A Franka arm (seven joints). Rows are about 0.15 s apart.
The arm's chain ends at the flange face. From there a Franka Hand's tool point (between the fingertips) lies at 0.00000 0.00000 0.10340 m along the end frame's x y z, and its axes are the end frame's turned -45 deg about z.
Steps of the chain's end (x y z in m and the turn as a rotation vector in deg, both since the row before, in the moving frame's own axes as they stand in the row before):
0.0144 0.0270 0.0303 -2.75 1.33 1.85
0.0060 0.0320 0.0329 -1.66 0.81 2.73
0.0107 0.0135 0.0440 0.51 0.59 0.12
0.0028 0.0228 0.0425 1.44 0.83 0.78
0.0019 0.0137 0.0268 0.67 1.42 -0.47
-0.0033 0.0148 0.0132 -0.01 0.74 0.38
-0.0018 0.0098 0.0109 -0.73 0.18 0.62
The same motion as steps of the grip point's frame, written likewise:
-0.0108 0.0344 0.0302 -2.88 -1.00 1.85
-0.0195 0.0300 0.0328 -1.75 -0.60 2.73
-0.0006 0.0172 0.0440 -0.06 0.78 0.12
-0.0112 0.0173 0.0425 0.43 1.61 0.78
-0.0057 0.0120 0.0268 -0.53 1.48 -0.47
-0.0119 0.0091 0.0132 -0.53 0.52 0.38
-0.0089 0.0068 0.0109 -0.64 -0.39 0.62

